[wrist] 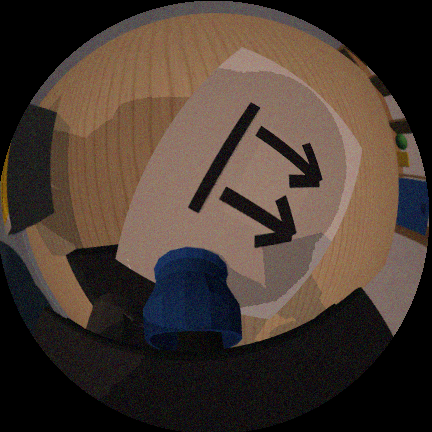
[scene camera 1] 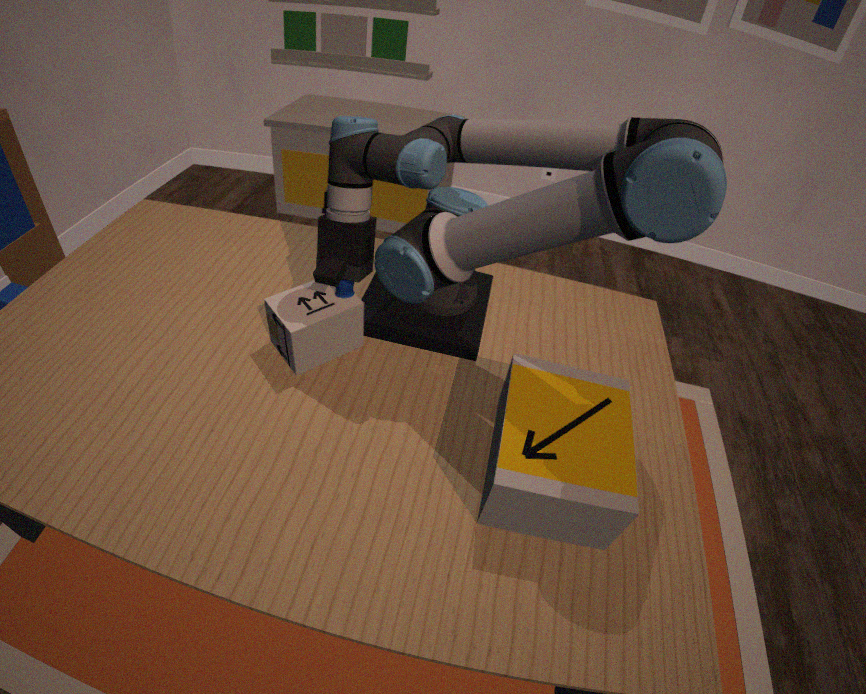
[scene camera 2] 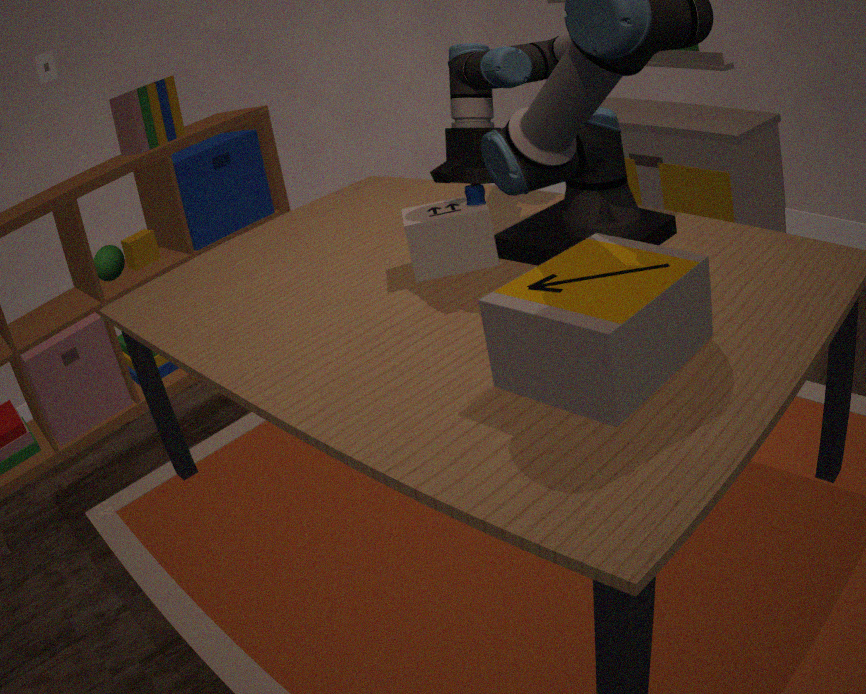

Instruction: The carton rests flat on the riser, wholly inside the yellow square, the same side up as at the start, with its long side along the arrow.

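Observation:
The white carton [scene camera 1: 328,336] [scene camera 2: 453,245] [wrist: 167,205] stands on the table, left of the robot base in scene camera 1, with a face marked by two black arrows and a bar on top. My gripper, a blue suction cup [scene camera 1: 344,290] [scene camera 2: 474,196] [wrist: 191,257], is open, its suction off. It is at the carton's top face near one end, off centre; whether it touches is hard to tell. The light grey riser [scene camera 1: 556,514] [scene camera 2: 549,354] stands apart from the carton. Its top bears the yellow square [scene camera 1: 596,462] [scene camera 2: 614,303] with a black arrow [scene camera 1: 567,427] [scene camera 2: 599,276].
The dark robot base [scene camera 1: 426,333] [scene camera 2: 531,232] stands behind, between carton and riser. The arm's elbow reaches high above the table [scene camera 1: 216,462] [scene camera 2: 325,361]. A wooden shelf unit [scene camera 2: 68,234] and a cabinet [scene camera 1: 289,119] [scene camera 2: 751,130] stand beyond the table.

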